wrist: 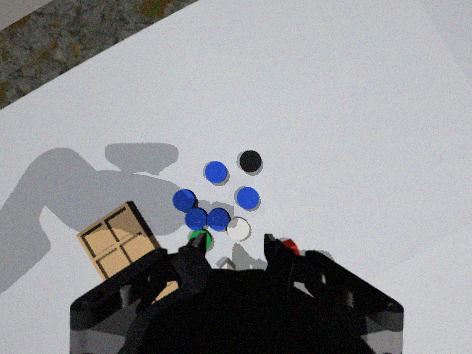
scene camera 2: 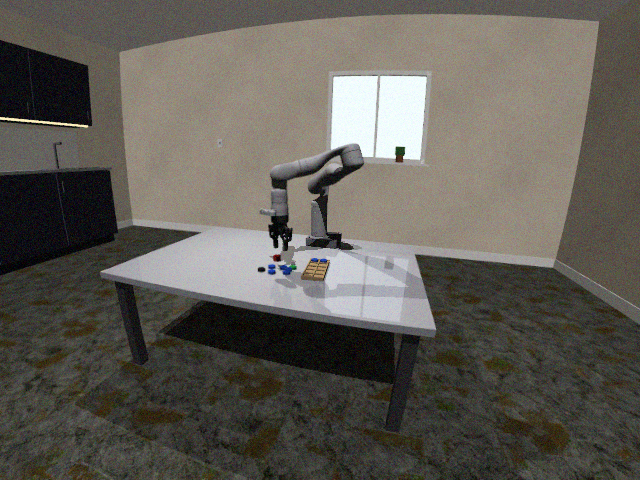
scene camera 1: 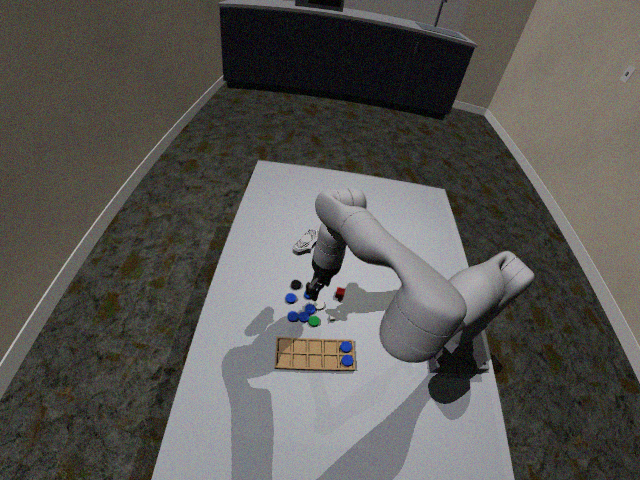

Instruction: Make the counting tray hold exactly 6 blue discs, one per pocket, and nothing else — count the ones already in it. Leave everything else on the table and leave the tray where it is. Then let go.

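Note:
The wooden counting tray (scene camera 1: 314, 360) (scene camera 2: 315, 271) (wrist: 120, 250) holds a blue disc (scene camera 1: 345, 347) and another blue disc (scene camera 1: 347, 360) in the two pockets at its right end in scene camera 1; its other pockets are empty. Several loose blue discs lie beyond it: one disc (scene camera 1: 291, 298) (wrist: 216, 172), a second disc (wrist: 248, 198), a third disc (wrist: 184, 200), and two touching discs, one (wrist: 195, 218) left of the other (wrist: 218, 219). My gripper (scene camera 1: 312, 294) (scene camera 2: 280, 247) (wrist: 235, 242) is open and empty, above the table near the loose discs.
A green disc (scene camera 1: 313, 321) (wrist: 201, 240) and a white disc (wrist: 238, 228) lie close to the blue ones. A black disc (scene camera 1: 295, 284) (wrist: 250, 161) lies farther out. A red block (scene camera 1: 340, 292) (wrist: 290, 246) and a small grey piece (scene camera 1: 332, 318) (wrist: 226, 263) lie nearby.

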